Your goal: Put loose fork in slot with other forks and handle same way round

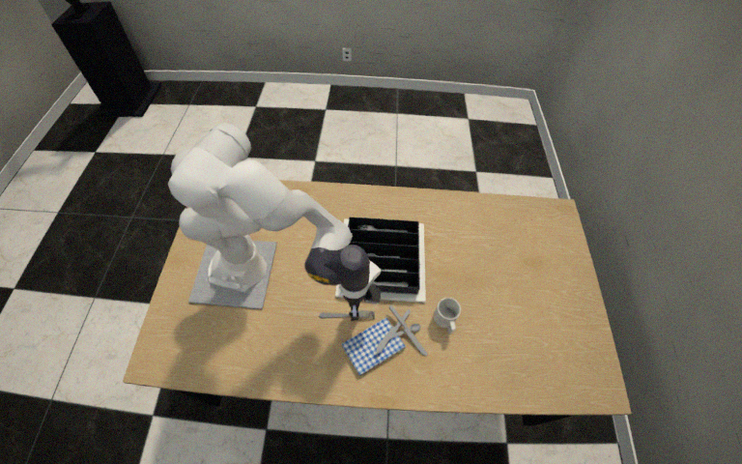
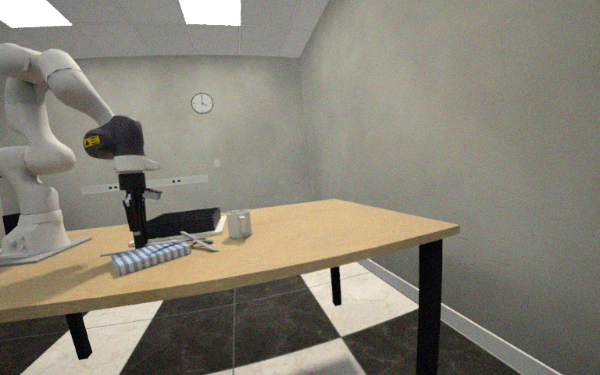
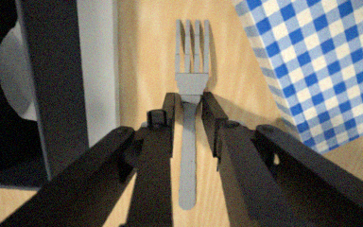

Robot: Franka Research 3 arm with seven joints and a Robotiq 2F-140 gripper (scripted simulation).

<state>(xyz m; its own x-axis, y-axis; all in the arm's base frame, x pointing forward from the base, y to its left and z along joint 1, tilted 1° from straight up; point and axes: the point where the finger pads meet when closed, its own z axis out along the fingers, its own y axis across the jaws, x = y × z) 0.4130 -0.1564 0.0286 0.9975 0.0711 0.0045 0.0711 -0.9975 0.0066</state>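
Now: the tray 230 mm to the left of my hand and 90 mm ahead of it. Round my hand: white mug (320 mm ahead); then spoon (230 mm to the left, 70 mm ahead, 10 mm below).
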